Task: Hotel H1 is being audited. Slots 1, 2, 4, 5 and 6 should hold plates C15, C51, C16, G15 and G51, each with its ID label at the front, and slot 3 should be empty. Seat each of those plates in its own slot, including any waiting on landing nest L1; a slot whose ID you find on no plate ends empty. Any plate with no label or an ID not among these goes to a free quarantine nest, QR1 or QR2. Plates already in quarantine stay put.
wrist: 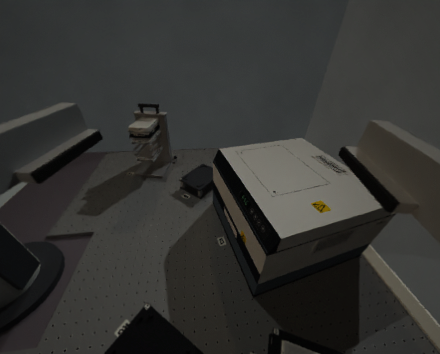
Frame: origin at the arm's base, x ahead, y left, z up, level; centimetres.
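Where they show: gripper, fingertip midpoint: (217, 129); arm's base at its link origin: (9, 285).
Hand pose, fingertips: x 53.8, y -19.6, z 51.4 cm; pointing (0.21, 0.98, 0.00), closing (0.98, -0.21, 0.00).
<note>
Things, the pixels of their centre, and the offset from my fingertips.
- hotel at the middle of its body: (152, 139) dy +75.2, dx -21.7, dz -35.2 cm
- pale plate-like block at the middle of its body: (144, 124) dy +72.2, dx -23.4, dz -26.6 cm
- large white device at the middle of its body: (284, 201) dy +30.5, dx +26.4, dz -37.7 cm
- low dark nest at the middle of its body: (201, 179) dy +57.4, dx +0.5, dz -47.4 cm
The hotel (164, 135) stands far off, left of centre in the wrist view, with a dark handle on top. A pale plate-like block (144, 125) shows in its top part, with several pale layers below; slot numbers and ID labels are too small to read. A black nest (295, 348) with a pale plate inside is cut by the bottom edge; by its place near the device it looks like L1, and its label is hidden. Another black nest (152, 335) at the bottom has a tag I cannot read. My gripper (217, 129) is open and empty, high above the deck.
A large white device (295, 200) with a dark front panel fills the right of centre. A low dark nest (199, 179) lies between it and the hotel. A round dark base (47, 272) is at left, near a thin bar (70, 235). Walls rise behind.
</note>
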